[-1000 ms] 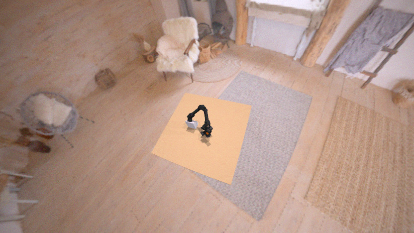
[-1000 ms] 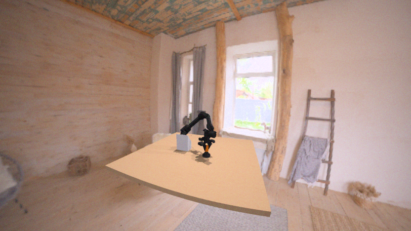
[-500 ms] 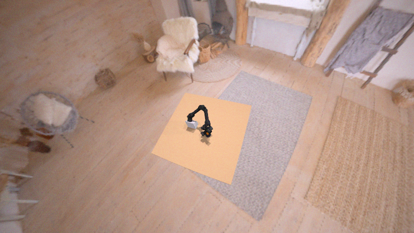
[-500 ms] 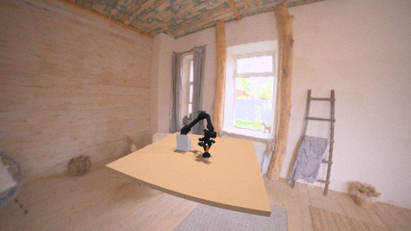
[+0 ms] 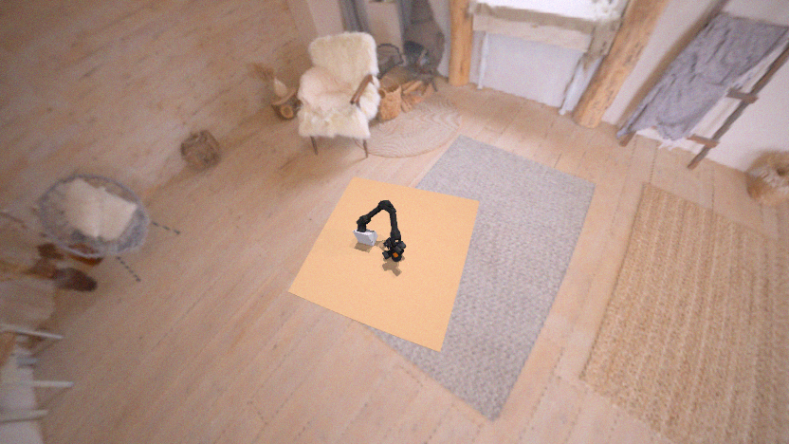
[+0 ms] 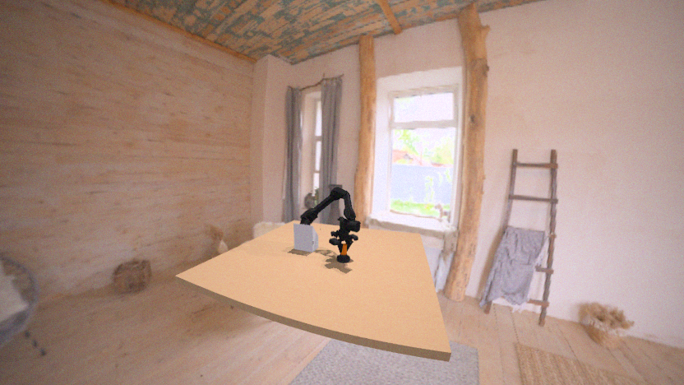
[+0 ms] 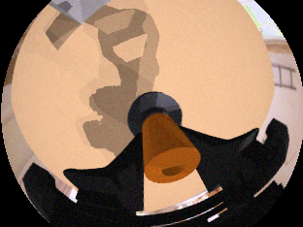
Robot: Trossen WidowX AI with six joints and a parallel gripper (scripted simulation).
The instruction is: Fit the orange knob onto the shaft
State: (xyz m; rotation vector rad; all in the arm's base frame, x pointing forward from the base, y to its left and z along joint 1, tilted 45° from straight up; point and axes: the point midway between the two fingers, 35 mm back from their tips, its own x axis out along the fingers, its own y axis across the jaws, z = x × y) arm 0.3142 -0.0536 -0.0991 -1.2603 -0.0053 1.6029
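My gripper tip is 20 mm below the orange knob. From my gripper tip the other things lie so: dark round pedestal (20 mm below).
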